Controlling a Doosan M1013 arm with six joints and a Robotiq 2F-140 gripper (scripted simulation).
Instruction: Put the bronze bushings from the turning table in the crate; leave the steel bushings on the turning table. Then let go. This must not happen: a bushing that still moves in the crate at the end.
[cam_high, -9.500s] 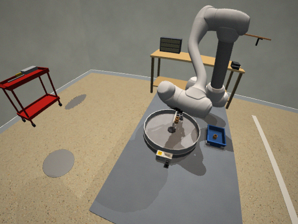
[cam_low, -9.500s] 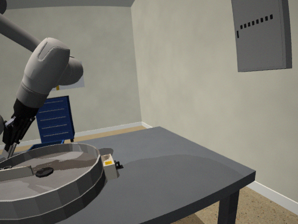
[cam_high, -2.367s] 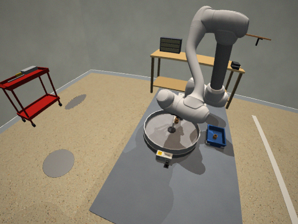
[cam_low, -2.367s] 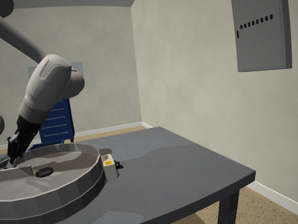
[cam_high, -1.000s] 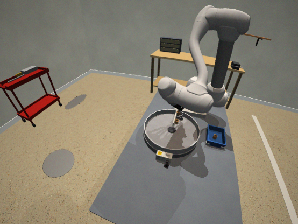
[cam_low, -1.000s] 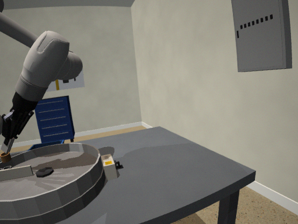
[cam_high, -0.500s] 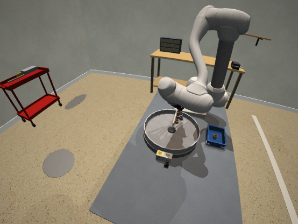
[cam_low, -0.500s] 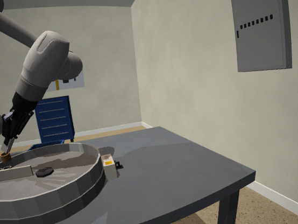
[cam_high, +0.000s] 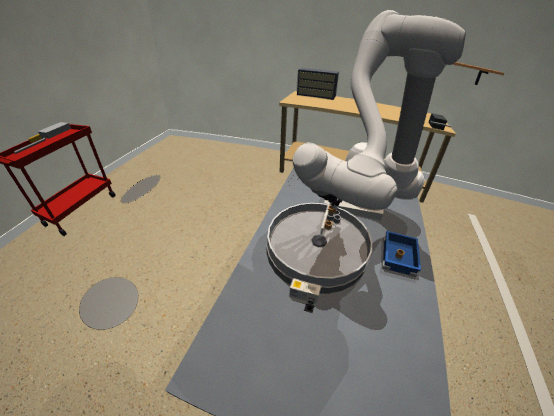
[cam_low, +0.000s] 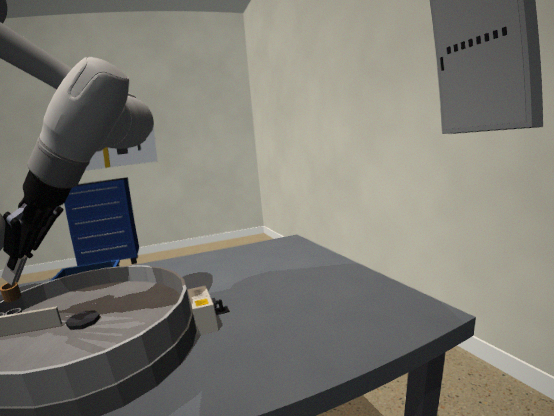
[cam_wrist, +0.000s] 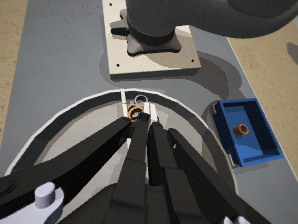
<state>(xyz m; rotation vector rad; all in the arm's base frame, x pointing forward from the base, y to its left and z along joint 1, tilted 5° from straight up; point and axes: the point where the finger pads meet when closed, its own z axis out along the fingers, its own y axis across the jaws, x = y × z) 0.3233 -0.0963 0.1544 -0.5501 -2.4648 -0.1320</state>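
My hand is 5 cm short of the blue crate, 33 cm to the right of it and 15 cm above it. Round my hand: round grey turning table (11 cm ahead, 3 cm to the right, 12 cm below).
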